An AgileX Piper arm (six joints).
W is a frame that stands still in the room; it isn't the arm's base.
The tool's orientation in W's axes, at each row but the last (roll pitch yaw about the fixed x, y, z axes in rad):
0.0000, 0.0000, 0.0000
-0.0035, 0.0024, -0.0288
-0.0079, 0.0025, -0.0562
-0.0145, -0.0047, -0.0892
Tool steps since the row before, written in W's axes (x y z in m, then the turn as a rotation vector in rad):
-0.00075, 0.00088, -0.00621, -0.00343, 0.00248, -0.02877
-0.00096, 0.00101, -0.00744, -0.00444, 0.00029, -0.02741
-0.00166, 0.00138, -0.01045, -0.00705, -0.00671, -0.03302
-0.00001, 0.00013, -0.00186, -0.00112, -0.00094, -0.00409
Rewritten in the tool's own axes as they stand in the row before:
-0.00075, 0.00088, -0.00621, -0.00343, 0.00248, -0.02877
-0.00097, 0.00101, -0.00744, -0.00438, 0.00026, -0.02742
-0.00171, 0.00137, -0.01044, -0.00658, -0.00683, -0.03309
-0.00003, 0.00016, -0.00186, -0.00105, -0.00098, -0.00410

